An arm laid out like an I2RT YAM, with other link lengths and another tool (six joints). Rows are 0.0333 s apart.
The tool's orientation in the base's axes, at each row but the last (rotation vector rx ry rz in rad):
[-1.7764, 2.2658, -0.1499]
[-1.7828, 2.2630, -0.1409]
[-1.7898, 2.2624, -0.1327]
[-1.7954, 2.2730, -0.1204]
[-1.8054, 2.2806, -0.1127]
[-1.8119, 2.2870, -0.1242]
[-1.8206, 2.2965, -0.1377]
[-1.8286, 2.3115, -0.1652]
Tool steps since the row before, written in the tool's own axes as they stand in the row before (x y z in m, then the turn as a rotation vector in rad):
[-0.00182, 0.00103, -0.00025, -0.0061, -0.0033, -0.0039]
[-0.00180, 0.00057, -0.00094, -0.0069, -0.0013, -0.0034]
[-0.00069, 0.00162, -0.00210, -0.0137, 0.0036, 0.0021]
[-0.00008, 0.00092, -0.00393, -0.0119, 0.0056, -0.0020]
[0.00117, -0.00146, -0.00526, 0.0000, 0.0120, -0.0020]
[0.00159, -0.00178, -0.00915, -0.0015, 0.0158, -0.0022]
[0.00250, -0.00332, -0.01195, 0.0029, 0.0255, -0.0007]
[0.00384, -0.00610, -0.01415, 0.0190, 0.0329, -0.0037]
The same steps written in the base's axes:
[-0.00063, 0.00199, 0.00025, 0.0034, 0.0048, 0.0054]
[-0.00039, 0.00180, 0.00102, 0.0018, 0.0061, 0.0045]
[-0.00191, 0.00088, 0.00175, 0.0000, 0.0143, -0.0009]
[-0.00179, -0.00003, 0.00362, -0.0032, 0.0127, 0.0024]
[-0.00006, -0.00191, 0.00525, -0.0119, 0.0027, -0.0005]
[-0.00070, -0.00260, 0.00906, -0.0152, 0.0050, -0.0009]
[0.00000, -0.00386, 0.01205, -0.0250, 0.0031, -0.0047]
[0.00189, -0.00558, 0.01475, -0.0363, -0.0109, -0.0046]

